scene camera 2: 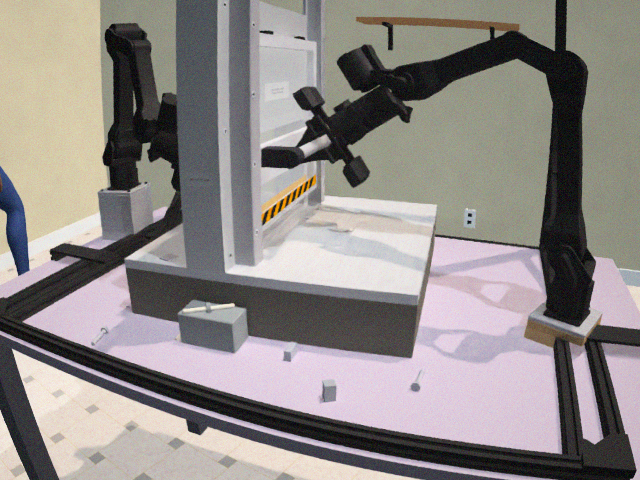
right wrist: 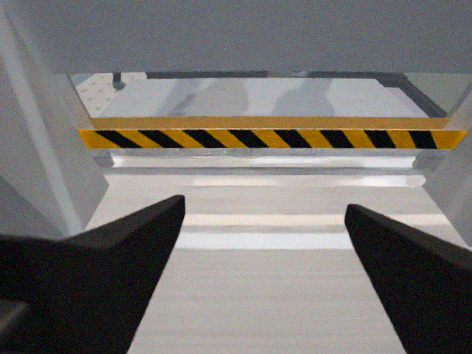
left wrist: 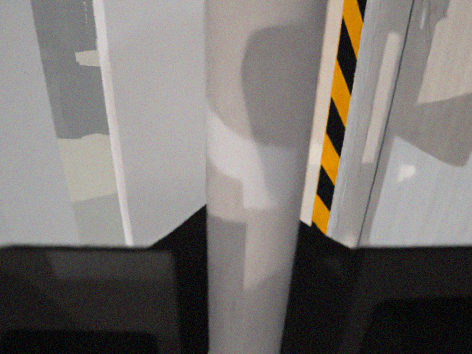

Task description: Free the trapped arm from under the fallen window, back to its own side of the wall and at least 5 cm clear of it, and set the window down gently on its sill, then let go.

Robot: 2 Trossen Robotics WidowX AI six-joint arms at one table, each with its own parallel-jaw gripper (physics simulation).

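Frame: origin at the left arm's base, x back, y left, z down, level; metres.
Seen in the pictures: left gripper, fingertip midpoint: [right wrist: 287,32]; right gripper, fingertip midpoint: [right wrist: 264,207]; left arm's base at its link origin: [scene camera 2: 567,313]; right arm's base at its link origin: [scene camera 2: 124,187].
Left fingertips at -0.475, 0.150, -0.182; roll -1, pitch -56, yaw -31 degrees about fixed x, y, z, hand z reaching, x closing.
Observation:
Offsets run from my left fingertips to a thing's top centre, as dx, dy, dz. "pt": to the spot under its first point.
The window, with a yellow and black striped lower edge {pt +0.000, +0.007, +0.067} [scene camera 2: 289,198] [left wrist: 336,122] [right wrist: 215,139], hangs low in the grey wall frame [scene camera 2: 199,134]. A narrow gap shows between it and the sill [right wrist: 260,171]. My left gripper [scene camera 2: 298,153] [left wrist: 238,207], at the right of the wall in the scene view, is shut on the window's pale round handle {pt +0.052, -0.009, -0.029} [scene camera 2: 316,146] [left wrist: 257,170]. My right gripper [right wrist: 264,207] is open and empty, low over the pale slab on its own side of the wall, facing the window. The frame hides its fingers in the scene view; its exact clearance cannot be told.
The wall stands on a thick white-topped base [scene camera 2: 361,258]. In front of the base are a grey block [scene camera 2: 212,328] with a pale stick on it, small grey blocks {+0.309, +0.211, +0.197} [scene camera 2: 329,390] and bolts {+0.368, +0.107, +0.209} [scene camera 2: 416,383]. Black rails [scene camera 2: 232,408] edge the table.

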